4 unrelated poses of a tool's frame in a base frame.
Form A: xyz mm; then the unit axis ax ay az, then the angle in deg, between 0 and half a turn.
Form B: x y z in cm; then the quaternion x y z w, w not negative. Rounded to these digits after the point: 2 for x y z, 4 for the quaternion.
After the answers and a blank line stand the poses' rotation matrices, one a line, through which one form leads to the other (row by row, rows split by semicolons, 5 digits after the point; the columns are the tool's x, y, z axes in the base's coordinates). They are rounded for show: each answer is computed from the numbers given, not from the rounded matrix.
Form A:
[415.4 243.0 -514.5 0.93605 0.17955 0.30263 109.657]
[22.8 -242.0 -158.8 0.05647 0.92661 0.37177 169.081]
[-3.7 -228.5 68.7 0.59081 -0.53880 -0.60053 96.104]
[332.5 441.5 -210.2 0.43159 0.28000 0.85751 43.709]
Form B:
[41.54 24.30 -51.45 0.7652 0.1468 0.2474 0.5760]
[2.28 -24.20 -15.88 0.0562 0.9224 0.3701 0.0951]
[-0.37 -22.85 6.87 0.4394 -0.4007 -0.4466 0.6685]
[33.25 44.15 -21.02 0.1607 0.1042 0.3192 0.9281]

0.83453 -0.06039 0.54765; 0.50959 -0.29331 -0.80888; 0.20948 0.95411 -0.21400
-0.97558 0.03328 0.21713; 0.17412 0.71976 0.67203; -0.13391 0.69343 -0.70797
0.27984 0.24495 -0.92827; -0.94930 0.21484 -0.22949; 0.14322 0.94543 0.29265
0.77448 -0.55905 0.29605; 0.62603 0.74459 -0.23169; -0.09091 0.36477 0.92665

